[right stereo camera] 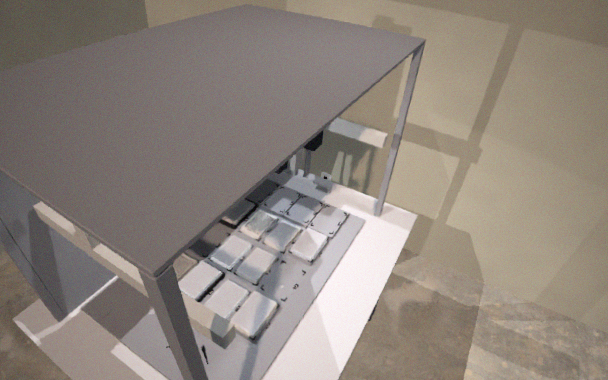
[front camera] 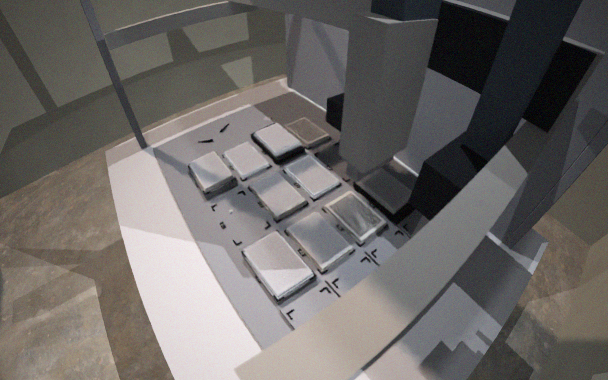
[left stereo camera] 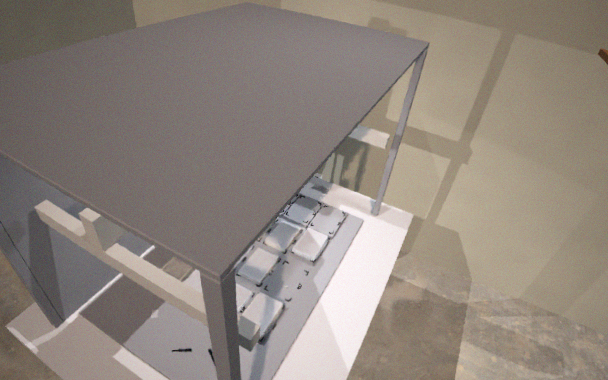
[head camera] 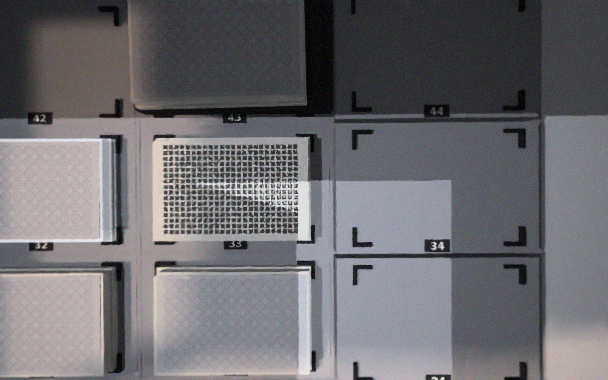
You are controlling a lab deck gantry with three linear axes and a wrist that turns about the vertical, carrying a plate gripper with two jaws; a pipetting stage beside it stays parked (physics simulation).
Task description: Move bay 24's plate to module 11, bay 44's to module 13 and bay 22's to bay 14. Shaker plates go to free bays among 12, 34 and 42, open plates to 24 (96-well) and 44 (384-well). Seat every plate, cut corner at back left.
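Where they show: robot's base, origin of its link: (right stereo camera: pixel 253 342) (front camera: pixel 191 171) (left stereo camera: pixel 260 343).
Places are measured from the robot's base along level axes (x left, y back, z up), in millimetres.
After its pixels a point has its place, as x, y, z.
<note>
My gripper's dark body (front camera: pixel 442 175) {132, -573, 354} hangs at the back right, beside the plate at 43; its jaws are hidden, so their opening does not show. That plate (head camera: pixel 217 55) {353, -389, 37} (front camera: pixel 384 186) {358, -386, 36} lies on a black module and looks slightly turned. Bays 24 (head camera: pixel 395 320) {152, -522, 15}, 34 (head camera: pixel 395 215) {235, -523, 14} and 44 (head camera: pixel 435 55) {362, -555, 14} hold no plate. Bay 22's plate (head camera: pixel 50 322) {152, -248, 14} (front camera: pixel 277 194) {147, -236, 15} (right stereo camera: pixel 256 264) {148, -224, 14} lies in its bay. Plates stand at 11 (front camera: pixel 211 171) {43, -78, 33} (right stereo camera: pixel 255 314) {34, -60, 33} and 13 (front camera: pixel 277 265) {37, -403, 33} (right stereo camera: pixel 309 245) {34, -380, 34}. Bay 14 (left stereo camera: pixel 331 220) {30, -556, 15} holds no plate. The cut corners are too small to judge.
A 384-well plate (head camera: pixel 230 190) {256, -392, 14} lies in bay 33, with plates in bays 32 (head camera: pixel 47 190) {257, -247, 14} and 23 (head camera: pixel 230 322) {151, -391, 14}. More plates stand at 21 (front camera: pixel 245 160) {144, -77, 14}, 31 (front camera: pixel 277 139) {251, -78, 37} and 41 (front camera: pixel 306 131) {362, -68, 11}. A pale beam (front camera: pixel 390 280) {-8, -615, 400} crosses the front view.
</note>
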